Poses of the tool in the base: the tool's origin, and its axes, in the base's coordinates. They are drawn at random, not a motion.
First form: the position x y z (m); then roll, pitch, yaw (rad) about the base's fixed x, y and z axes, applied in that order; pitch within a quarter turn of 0, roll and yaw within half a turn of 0.
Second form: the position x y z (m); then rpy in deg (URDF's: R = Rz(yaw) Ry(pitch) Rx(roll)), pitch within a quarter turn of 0, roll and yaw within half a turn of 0. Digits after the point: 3 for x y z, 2 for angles.
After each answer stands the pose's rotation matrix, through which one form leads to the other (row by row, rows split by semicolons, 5 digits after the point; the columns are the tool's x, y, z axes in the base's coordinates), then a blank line. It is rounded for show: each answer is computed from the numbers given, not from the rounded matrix.
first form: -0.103 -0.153 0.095 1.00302 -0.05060 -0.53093
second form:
-0.103 -0.153 0.095 57.47 -2.90 -30.42
0.86123 0.23551 -0.45035; -0.50569 0.48532 -0.71326; 0.05058 0.84202 0.53707

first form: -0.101 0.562 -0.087 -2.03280 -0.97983 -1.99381
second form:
-0.101 0.562 -0.087 -116.47 -56.14 -114.24
-0.22872 -0.71160 0.66431; -0.50805 -0.49484 -0.70499; 0.83040 -0.49875 -0.24835

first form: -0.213 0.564 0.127 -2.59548 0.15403 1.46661
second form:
-0.213 0.564 0.127 -148.71 8.83 84.03
0.10277 0.84163 -0.53019; 0.98280 -0.16812 -0.07638; -0.15342 -0.51322 -0.84443

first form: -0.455 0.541 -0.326 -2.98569 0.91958 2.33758
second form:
-0.455 0.541 -0.326 -171.07 52.69 133.93
-0.42056 0.79710 0.43332; 0.43652 0.59647 -0.67355; -0.79535 -0.09412 -0.59880

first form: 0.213 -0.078 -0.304 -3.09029 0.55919 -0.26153
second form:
0.213 -0.078 -0.304 -177.06 32.04 -14.98
0.81886 -0.28450 -0.49853; -0.21918 -0.95769 0.18652; -0.53050 -0.04347 -0.84657

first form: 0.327 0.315 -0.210 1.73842 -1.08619 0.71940
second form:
0.327 0.315 -0.210 99.60 -62.23 41.22
0.35042 -0.54633 0.76075; 0.30697 -0.70039 -0.64438; 0.88486 0.45933 -0.07772

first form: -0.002 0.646 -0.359 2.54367 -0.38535 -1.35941
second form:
-0.002 0.646 -0.359 145.74 -22.08 -77.89
0.19443 -0.85251 -0.48521; -0.90604 0.03347 -0.42187; 0.37588 0.52165 -0.76590

